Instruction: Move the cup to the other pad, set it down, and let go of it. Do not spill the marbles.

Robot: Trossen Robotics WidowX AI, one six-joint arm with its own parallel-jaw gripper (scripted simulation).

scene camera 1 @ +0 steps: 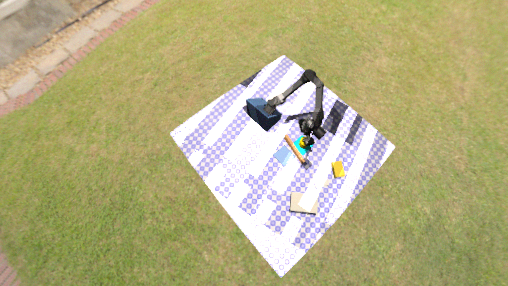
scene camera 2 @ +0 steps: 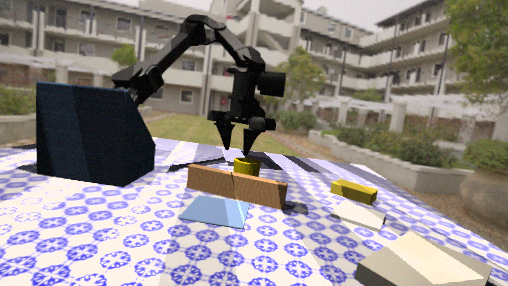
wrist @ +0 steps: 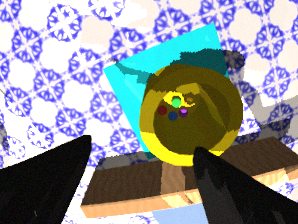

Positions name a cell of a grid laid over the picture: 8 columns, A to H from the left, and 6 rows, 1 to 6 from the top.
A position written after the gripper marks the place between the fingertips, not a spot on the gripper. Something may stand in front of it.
Note:
The gripper (scene camera 2: D4) is open, with nothing in its grasp. Also in view: a yellow cup (wrist: F4) and a flat white tile (scene camera 2: F5).
The gripper shows as well in the wrist view (wrist: D4). The wrist view misses the flat white tile: it is out of frame.

